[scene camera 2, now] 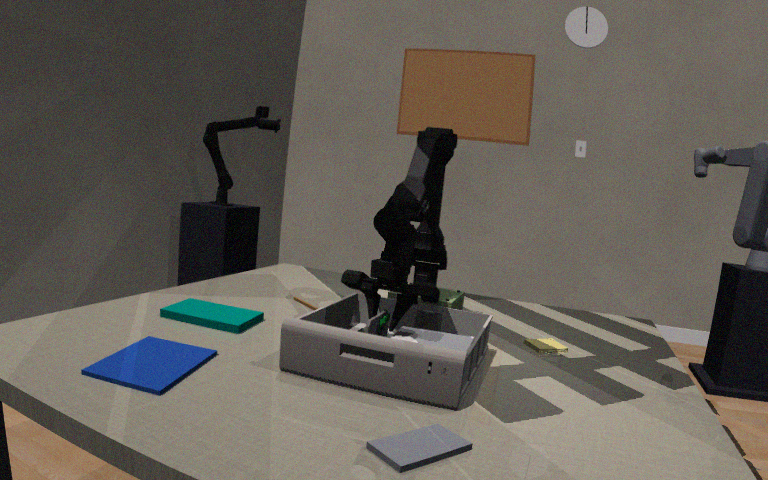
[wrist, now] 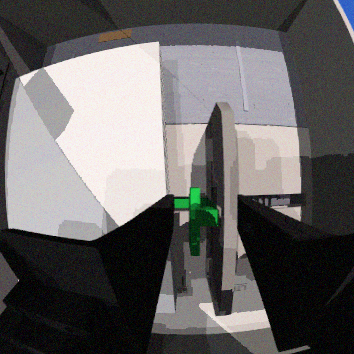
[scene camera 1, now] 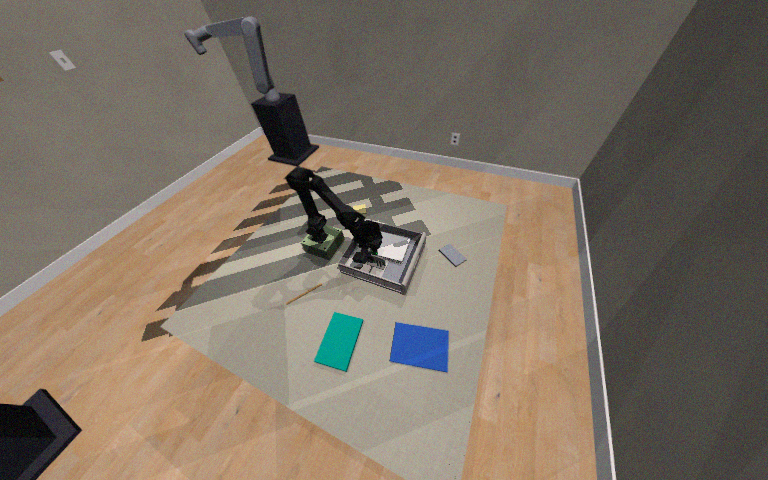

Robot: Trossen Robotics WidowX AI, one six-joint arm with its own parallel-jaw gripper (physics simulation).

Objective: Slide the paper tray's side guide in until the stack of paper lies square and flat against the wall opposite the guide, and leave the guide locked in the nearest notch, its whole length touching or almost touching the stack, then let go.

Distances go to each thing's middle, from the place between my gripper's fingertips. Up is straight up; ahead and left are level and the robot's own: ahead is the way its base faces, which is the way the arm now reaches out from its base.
I see the white paper stack point(scene camera 2: 440, 339) 10 cm to the left of my hand, 2 cm below it and 1 cm ahead of it. The rest, counted from my hand: blue pad point(scene camera 2: 153, 365) 32 cm ahead, 28 cm to the right, 5 cm below; teal pad point(scene camera 2: 231, 319) 39 cm to the right, 4 cm below, 2 cm ahead; grey card point(scene camera 2: 423, 446) 33 cm ahead, 18 cm to the left, 5 cm below.
